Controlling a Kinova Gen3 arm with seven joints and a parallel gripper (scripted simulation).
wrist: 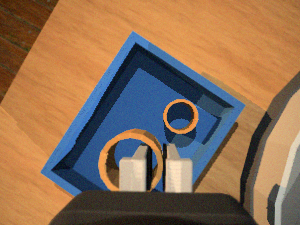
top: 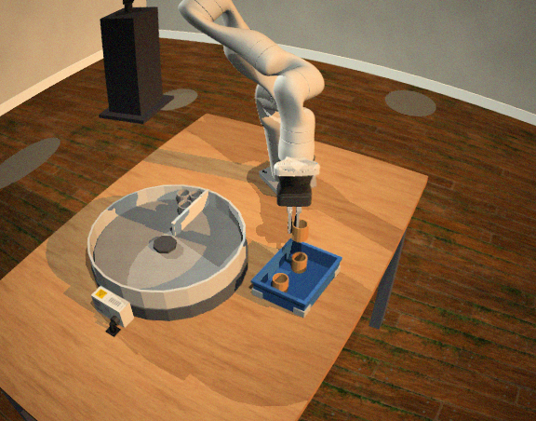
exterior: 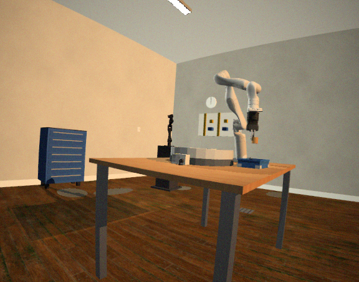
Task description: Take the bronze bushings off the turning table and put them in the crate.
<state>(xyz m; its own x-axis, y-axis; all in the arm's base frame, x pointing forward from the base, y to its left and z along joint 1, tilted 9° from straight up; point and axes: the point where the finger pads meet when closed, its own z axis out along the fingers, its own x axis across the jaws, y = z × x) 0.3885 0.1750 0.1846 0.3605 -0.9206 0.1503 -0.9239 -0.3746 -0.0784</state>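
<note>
Now: hand 16 cm above the blue crate and 2 cm to the right of it. The rest, counted from my hand: turning table (33 cm to the right, 13 cm below, 5 cm ahead).
</note>
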